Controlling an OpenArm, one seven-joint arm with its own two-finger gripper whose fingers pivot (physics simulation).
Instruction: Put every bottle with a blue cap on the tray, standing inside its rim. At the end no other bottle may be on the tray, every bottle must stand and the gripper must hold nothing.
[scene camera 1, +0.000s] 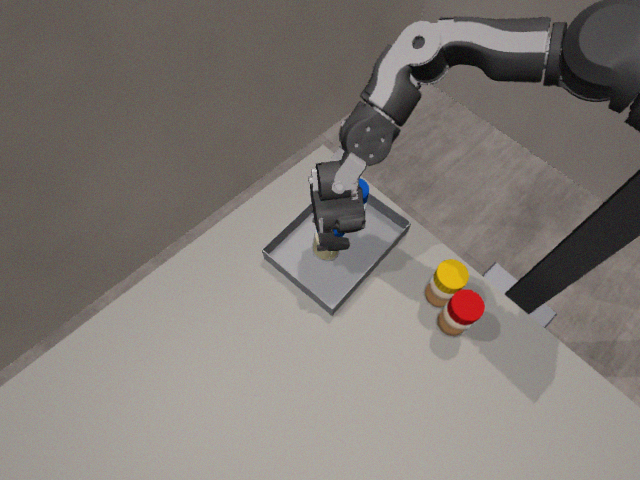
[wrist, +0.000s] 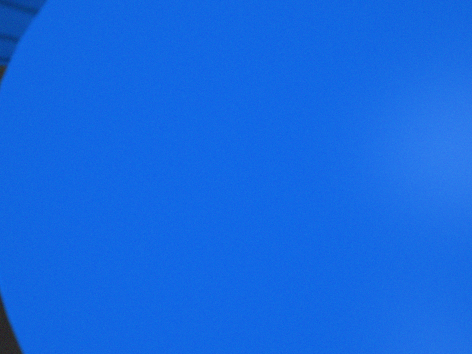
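Observation:
A blue-capped bottle with a pale yellow body (scene camera 1: 326, 253) (wrist: 235, 175) is upright in my gripper (scene camera 1: 331, 238), within the outline of the grey tray (scene camera 1: 330, 286). My gripper is shut on it; whether its base touches the tray floor is unclear. In the wrist view its cap fills nearly everything and the fingertips do not show clearly. A second blue-capped bottle (scene camera 1: 363, 191) (wrist: 15, 30) is at the tray's far corner, mostly hidden behind my gripper. A yellow-capped bottle (scene camera 1: 447, 281) and a red-capped bottle (scene camera 1: 461, 311) stand close together on the table, outside the tray.
The tray's low rim surrounds the held bottle. The table's edge (scene camera 1: 449, 253) runs past the tray and the two other bottles. A dark post (scene camera 1: 578, 242) stands beyond that edge. My arm reaches in from the upper right.

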